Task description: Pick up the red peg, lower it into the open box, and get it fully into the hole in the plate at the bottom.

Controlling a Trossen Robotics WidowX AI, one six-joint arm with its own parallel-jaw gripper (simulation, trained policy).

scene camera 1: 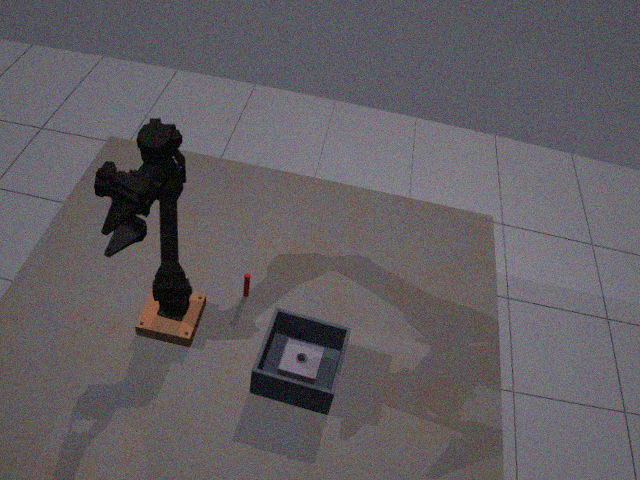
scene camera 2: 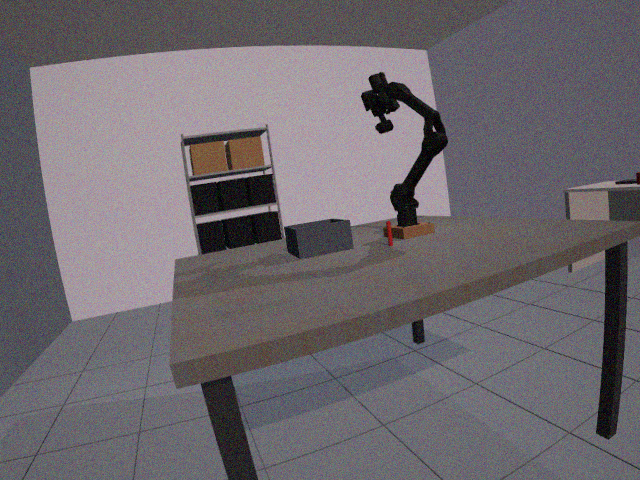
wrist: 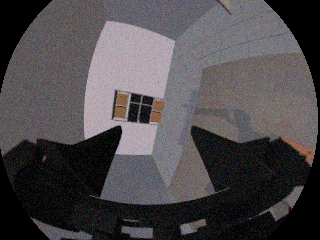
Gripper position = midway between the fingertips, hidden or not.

Note:
In view: the gripper (scene camera 1: 105, 245).
The gripper also shows in the wrist view (wrist: 157, 129).

